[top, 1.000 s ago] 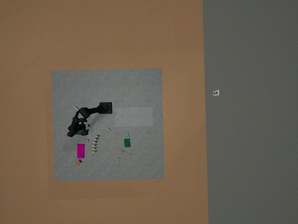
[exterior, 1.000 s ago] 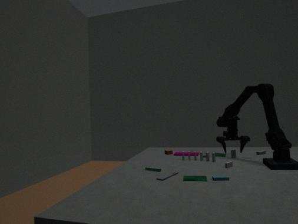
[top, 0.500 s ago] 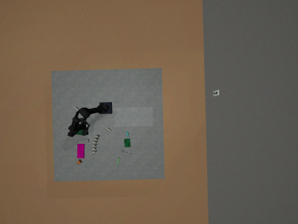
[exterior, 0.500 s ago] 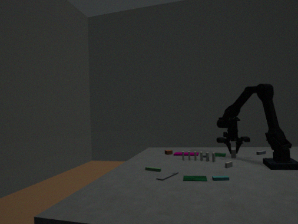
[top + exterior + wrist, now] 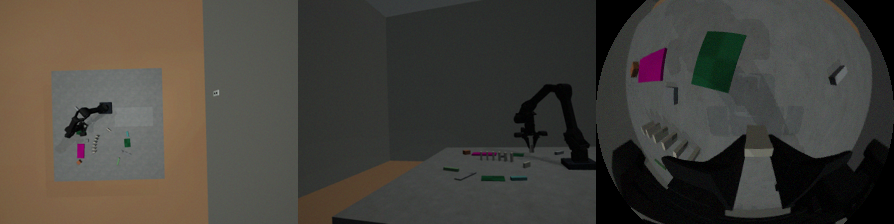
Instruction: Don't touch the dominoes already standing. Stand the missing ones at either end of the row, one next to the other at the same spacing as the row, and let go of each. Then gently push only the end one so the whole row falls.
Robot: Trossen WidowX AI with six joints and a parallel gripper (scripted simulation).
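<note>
Right now my gripper tip is 43 cm to the right of the thin grey bar, 33 cm short of it and 6 cm above it. Also, from my gripper tip: green bar: 42 cm ahead, 34 cm to the left, 5 cm below.
</note>
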